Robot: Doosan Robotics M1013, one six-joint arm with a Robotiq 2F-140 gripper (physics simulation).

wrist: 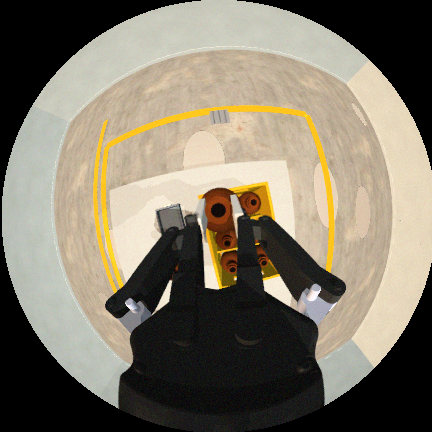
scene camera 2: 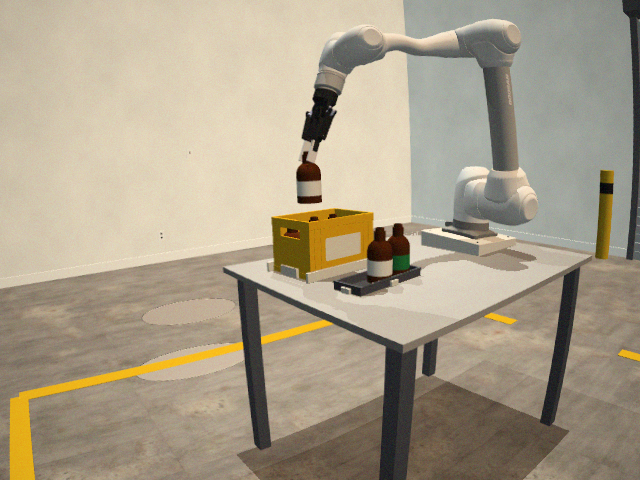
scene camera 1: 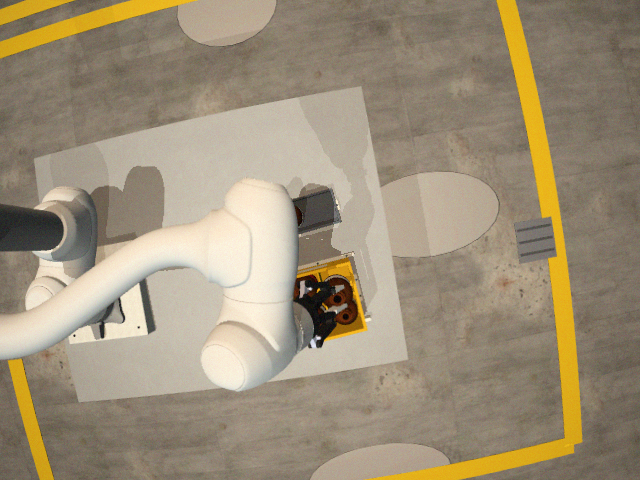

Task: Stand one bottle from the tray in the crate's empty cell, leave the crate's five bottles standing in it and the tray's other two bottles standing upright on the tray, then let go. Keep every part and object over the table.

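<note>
My gripper point(scene camera 1: 339, 299) point(scene camera 2: 308, 151) point(wrist: 218, 205) is tilted and shut on the neck of a brown bottle with a white label point(scene camera 2: 309, 188) point(wrist: 218, 195). The bottle hangs upright, clear above the yellow crate point(scene camera 1: 356, 329) point(scene camera 2: 292, 255) point(wrist: 270, 197). In the wrist view it covers the crate's far left corner, so the cell beneath is hidden. Four brown bottles' tops show in the crate there, among them one at the far right point(wrist: 251, 202); a fifth is not visible. On the dark tray point(scene camera 1: 320, 209) point(scene camera 2: 356, 282) point(wrist: 170, 218) stand a white-label bottle point(scene camera 2: 379, 258) and a green-label bottle point(scene camera 2: 401, 250), both upright.
Low pale guide strips point(scene camera 2: 330, 270) edge the crate on the grey table point(scene camera 1: 206, 149) point(scene camera 2: 444, 299). The tray stands beside the crate. The arm's base plate point(scene camera 1: 136, 315) point(scene camera 2: 465, 241) is at the table's other end. The arm hides parts of crate and tray in scene camera 1.
</note>
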